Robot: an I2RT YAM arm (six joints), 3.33 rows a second.
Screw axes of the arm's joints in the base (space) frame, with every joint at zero. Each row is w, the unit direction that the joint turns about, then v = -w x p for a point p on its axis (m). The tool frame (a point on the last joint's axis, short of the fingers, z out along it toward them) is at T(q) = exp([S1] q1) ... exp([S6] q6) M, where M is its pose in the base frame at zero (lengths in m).
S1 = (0, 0, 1, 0, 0, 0)
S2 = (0, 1, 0, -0.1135, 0, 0.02)
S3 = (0, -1, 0, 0.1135, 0, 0.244)
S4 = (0, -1, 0, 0.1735, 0, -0.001)
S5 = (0, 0, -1, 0, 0.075, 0)
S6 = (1, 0, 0, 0, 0.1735, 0)
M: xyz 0.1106 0 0.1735 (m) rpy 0 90 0 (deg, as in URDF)
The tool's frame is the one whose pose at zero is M.
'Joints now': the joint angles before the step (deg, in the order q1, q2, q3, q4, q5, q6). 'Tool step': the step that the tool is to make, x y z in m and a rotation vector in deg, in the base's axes. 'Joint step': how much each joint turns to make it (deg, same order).
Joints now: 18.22 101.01 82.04 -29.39 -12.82 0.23
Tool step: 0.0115 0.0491 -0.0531 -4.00 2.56 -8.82
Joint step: 6.87 8.83 0.00 6.14 12.29 10.21
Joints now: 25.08 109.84 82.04 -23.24 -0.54 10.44
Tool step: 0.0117 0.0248 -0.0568 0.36 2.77 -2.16
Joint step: 2.38 8.92 0.02 6.56 1.56 4.54
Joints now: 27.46 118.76 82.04 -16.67 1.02 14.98
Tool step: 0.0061 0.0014 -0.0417 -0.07 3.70 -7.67
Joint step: 0.04 5.93 0.00 2.28 3.05 7.28
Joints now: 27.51 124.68 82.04 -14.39 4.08 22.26
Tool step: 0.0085 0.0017 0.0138 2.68 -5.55 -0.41
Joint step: -0.29 -0.93 0.21 5.01 0.21 0.00
